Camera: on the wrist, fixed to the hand. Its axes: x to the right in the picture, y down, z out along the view.
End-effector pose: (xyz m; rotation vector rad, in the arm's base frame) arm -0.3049 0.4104 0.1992 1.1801 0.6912 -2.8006
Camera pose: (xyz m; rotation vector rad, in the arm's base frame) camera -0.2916 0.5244 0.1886 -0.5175 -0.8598 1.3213
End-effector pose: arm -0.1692 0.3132 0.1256 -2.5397 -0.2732 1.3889
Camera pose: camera -0.1141 0.4019 0.1744 -1.4571 -1.5711 0.3167
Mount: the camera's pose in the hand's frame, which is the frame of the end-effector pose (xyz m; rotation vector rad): 0.0144 -0.0961 -0.0620 0.1012 0.3102 -1.5817
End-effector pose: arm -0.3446 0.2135 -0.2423 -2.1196 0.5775 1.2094
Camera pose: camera -0.2392 0.2373 -0.2021 -1.8011 -0.8373 -0.0596
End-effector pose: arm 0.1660 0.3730 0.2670 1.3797 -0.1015 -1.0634
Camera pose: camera 0.1602 0.4255 0.1646 1.6150 1.3828 -2.0529
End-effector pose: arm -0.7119 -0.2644 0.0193 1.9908 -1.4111 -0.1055
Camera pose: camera -0.6019 -0.2301 0.0164 2.5465 0.5786 -0.3802
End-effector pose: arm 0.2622 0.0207 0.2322 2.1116 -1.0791 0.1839
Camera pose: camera 0.3553 0.0886 0.2294 2.2879 0.9077 -0.2106
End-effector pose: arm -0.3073 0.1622 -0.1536 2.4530 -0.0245 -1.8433
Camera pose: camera -0.2468 0.2602 -0.1568 -1.6007 -1.3388 0.8207
